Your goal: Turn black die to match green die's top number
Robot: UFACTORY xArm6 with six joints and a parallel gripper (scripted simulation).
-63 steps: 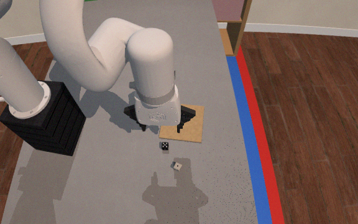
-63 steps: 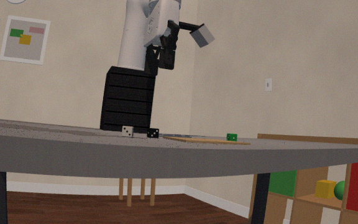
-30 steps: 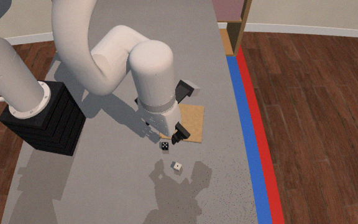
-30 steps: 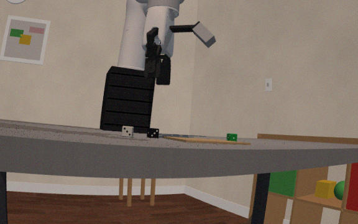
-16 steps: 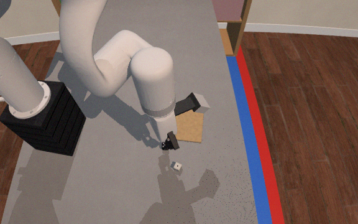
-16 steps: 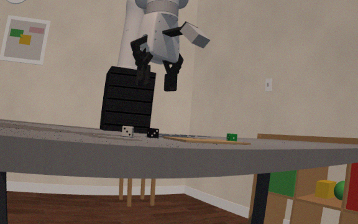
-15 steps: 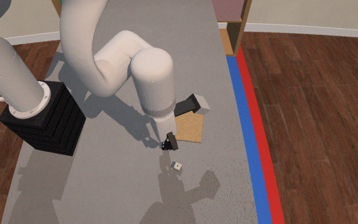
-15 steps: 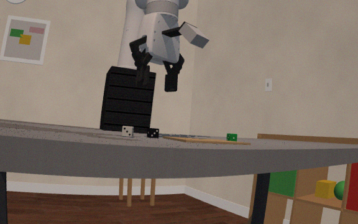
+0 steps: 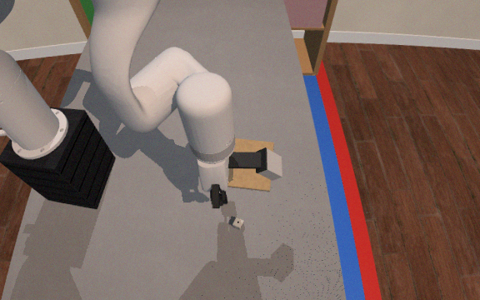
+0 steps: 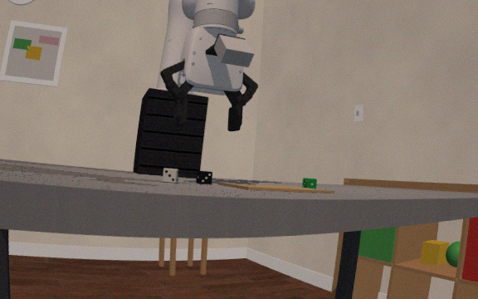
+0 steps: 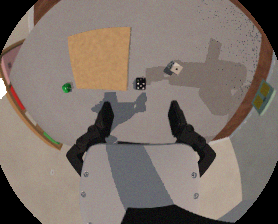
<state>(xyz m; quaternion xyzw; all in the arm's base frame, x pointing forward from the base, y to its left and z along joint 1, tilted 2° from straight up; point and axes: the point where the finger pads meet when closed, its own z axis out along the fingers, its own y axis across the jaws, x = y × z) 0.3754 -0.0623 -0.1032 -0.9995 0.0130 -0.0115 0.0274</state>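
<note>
Right now my hand is 90 mm above the black die. Also, from my hand: tan mat: 60 mm ahead, 90 mm to the left, 100 mm below; then green die: 10 mm ahead, 210 mm to the left, 90 mm below; then white die: 40 mm ahead, 70 mm to the right, 90 mm below.
</note>
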